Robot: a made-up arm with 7 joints.
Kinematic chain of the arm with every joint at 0, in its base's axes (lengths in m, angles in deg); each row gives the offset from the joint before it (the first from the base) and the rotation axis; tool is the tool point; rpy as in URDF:
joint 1: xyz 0 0 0.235 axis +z
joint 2: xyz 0 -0.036 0.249 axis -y
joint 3: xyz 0 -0.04 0.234 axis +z
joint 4: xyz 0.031 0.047 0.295 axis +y
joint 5: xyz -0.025 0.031 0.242 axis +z
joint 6: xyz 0 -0.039 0.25 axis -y
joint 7: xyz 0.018 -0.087 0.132 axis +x
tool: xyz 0 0 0 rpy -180 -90 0
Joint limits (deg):
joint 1: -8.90..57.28
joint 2: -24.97..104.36
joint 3: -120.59..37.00
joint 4: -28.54..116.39
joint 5: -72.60..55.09
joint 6: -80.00..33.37
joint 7: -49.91..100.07
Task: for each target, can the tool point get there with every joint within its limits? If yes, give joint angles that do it. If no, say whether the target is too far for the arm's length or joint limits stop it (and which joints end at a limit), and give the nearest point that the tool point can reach.
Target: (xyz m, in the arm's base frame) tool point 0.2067 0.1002 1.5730
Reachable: yes | joints 50.95 -13.96 -89.51 -7.09 -7.78 -43.79 -15.19
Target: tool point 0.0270 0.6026 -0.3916
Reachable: no: joint limits stop it (at a limit: joint 1, joint 2, joint 4, joint 5) | nearest point 0.1543 0.5047 0.4216 | short by 0.829 m
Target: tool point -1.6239 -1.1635 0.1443
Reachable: no: too far | nearest point -0.9486 -0.6797 0.2856 | short by 0.843 m
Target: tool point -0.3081 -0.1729 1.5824
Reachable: yes | joints 9.42 15.70 -14.46 3.04 -43.29 -14.54 31.13
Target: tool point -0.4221 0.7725 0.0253
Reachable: no: joint limits stop it (at a limit: joint 1, joint 2, joint 4, joint 5, joint 6) | nearest point -0.8609 0.4478 0.0886 | short by 0.549 m
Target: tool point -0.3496 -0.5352 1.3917
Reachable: yes | joints 31.62 26.36 -99.26 26.19 -59.07 -48.69 -3.28
